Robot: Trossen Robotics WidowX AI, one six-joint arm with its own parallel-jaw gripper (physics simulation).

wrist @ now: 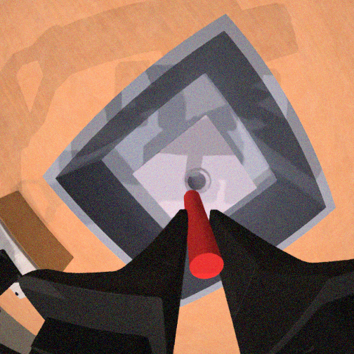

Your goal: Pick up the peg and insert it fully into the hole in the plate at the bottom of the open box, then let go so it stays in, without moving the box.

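Observation:
The red peg (pixel 202 235) is held between the black fingers of my gripper (pixel 197 215), which is shut on it. The peg's far end points toward the hole (pixel 197 180) and shows just below its lower edge in the view. The hole is a grey ring with a dark centre in the pale square plate (pixel 160 172) at the bottom of the open grey box (pixel 295 122). The fingers cover part of the box's near corner. How far the peg's tip is above the plate is hard to tell.
A brown block (pixel 37 232) with a whitish face and a black part beside it stands at the left edge, next to the left finger. The orange wood-like table (pixel 320 40) surrounds the box. Shadows of the arm fall across the table and into the box.

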